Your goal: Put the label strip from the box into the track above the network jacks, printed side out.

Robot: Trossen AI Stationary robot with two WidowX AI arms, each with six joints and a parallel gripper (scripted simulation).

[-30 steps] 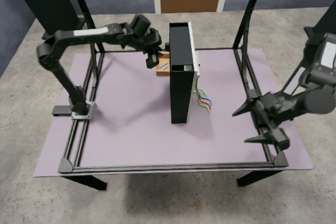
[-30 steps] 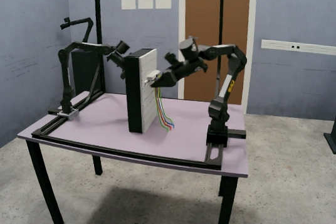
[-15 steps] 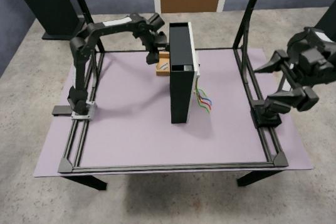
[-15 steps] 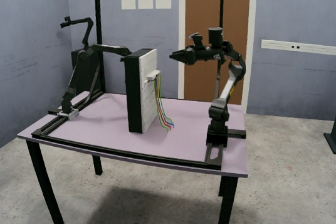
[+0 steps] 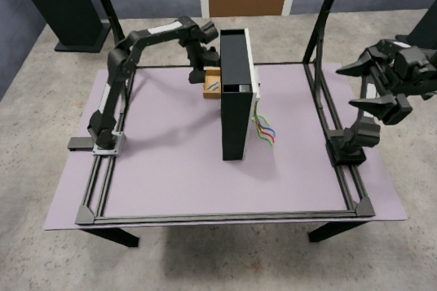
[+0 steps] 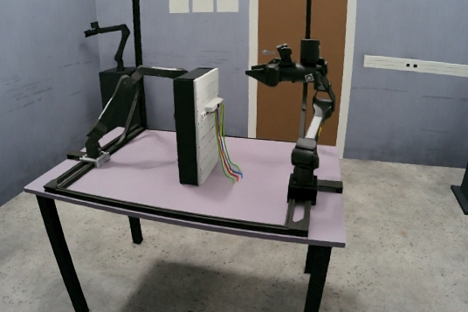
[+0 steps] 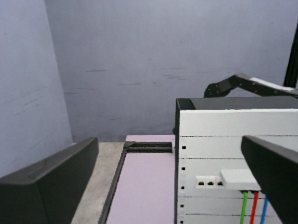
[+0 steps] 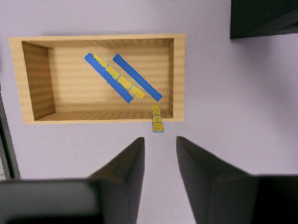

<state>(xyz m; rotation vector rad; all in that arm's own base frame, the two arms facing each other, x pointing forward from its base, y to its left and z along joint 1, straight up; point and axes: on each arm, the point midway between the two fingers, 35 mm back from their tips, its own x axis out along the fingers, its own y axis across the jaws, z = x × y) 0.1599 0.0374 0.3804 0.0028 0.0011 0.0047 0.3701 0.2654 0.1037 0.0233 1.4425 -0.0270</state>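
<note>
The yellow label strip lies 100 mm below my right hand and 10 mm to the left of it. From my right hand the other things lie so: white jack panel: 200 mm ahead, 180 mm to the left, 70 mm above.
</note>
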